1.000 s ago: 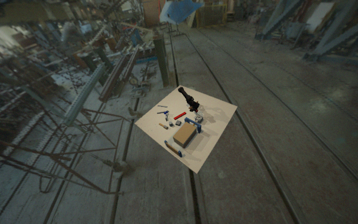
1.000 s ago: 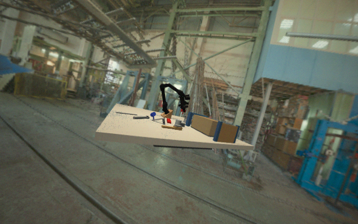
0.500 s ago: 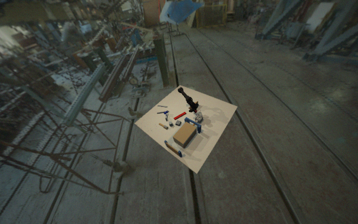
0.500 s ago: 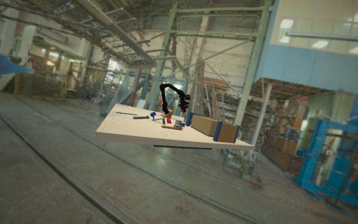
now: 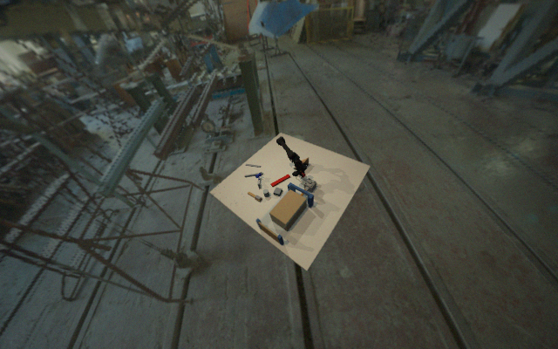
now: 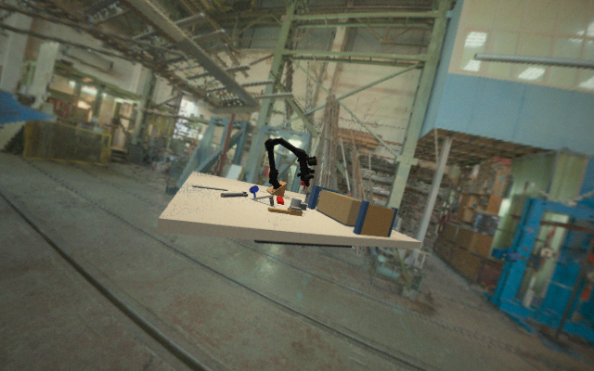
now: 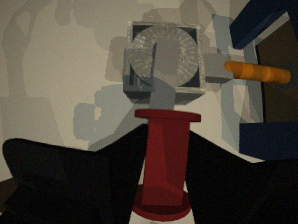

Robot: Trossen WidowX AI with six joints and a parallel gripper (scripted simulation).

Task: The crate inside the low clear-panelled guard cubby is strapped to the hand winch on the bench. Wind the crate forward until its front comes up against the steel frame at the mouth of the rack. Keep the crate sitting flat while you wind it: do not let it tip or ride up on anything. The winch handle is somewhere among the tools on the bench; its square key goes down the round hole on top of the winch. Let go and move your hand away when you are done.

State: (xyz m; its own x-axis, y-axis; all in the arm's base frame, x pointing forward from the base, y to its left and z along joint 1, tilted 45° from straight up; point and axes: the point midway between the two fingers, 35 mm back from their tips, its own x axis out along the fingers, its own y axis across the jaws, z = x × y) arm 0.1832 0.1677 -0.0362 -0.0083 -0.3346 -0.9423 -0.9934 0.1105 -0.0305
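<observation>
Right now the blue steel frame is 17 cm ahead of my gripper tip, 8 cm to the left of it and 3 cm below it. The rest, counted from my gripper tip: red knob: 2 cm to the right; winch handle: 2 cm to the left, 3 cm below; grey winch: 1 cm behind, 8 cm to the left, 10 cm below.
</observation>
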